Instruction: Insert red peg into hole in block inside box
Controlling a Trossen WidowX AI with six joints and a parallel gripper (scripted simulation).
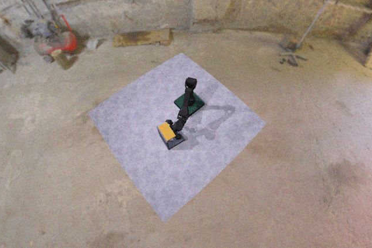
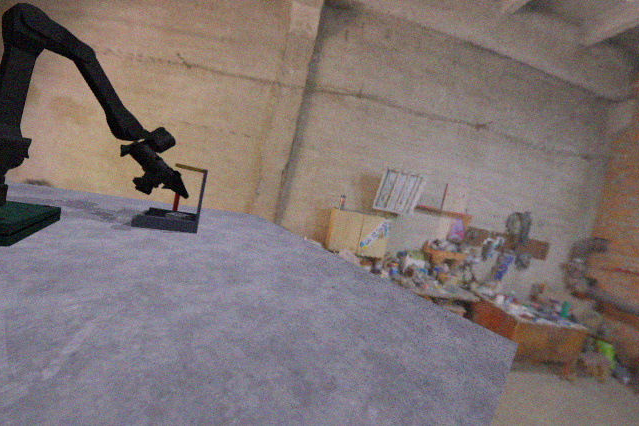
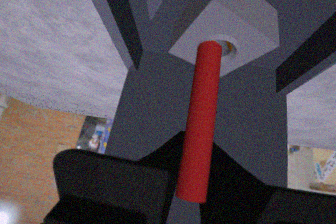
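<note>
Now: gripper tip 4 cm short of the back wall and 1 cm below it. Round my gripper tip: red peg (3 cm behind, 1 cm to the left, 1 cm below); then roof (10 cm above, 1 cm to the left).
</note>
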